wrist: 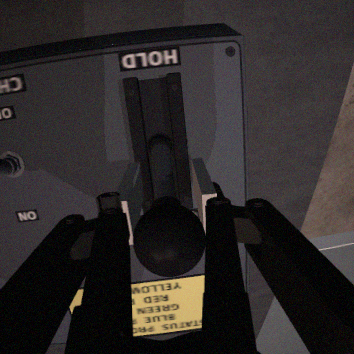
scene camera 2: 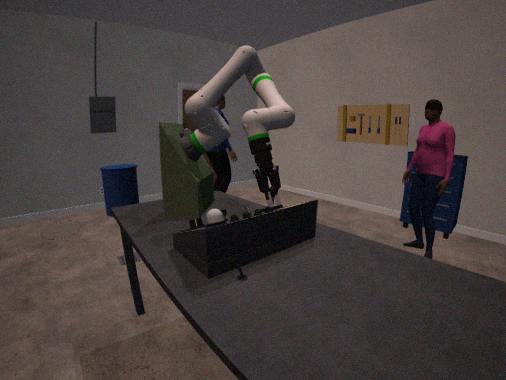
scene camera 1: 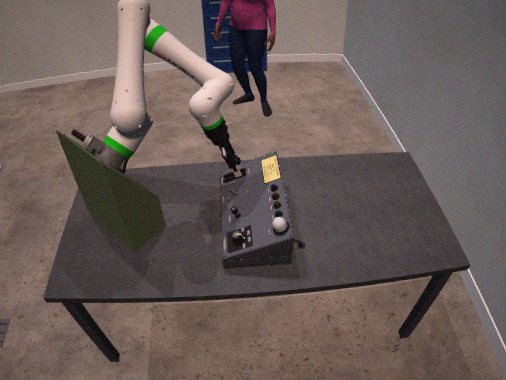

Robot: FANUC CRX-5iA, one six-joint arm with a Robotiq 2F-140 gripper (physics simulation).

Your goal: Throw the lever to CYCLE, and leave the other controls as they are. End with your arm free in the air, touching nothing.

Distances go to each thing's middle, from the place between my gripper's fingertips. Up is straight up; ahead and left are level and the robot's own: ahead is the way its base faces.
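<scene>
The black ball-topped lever [wrist: 168, 239] is 30 mm above my hand and 10 mm behind it. I see the grey sloped console [scene camera 2: 222, 245] as well, and it sits 10 mm below my hand, 110 mm ahead of it and 170 mm to the right of it.
</scene>
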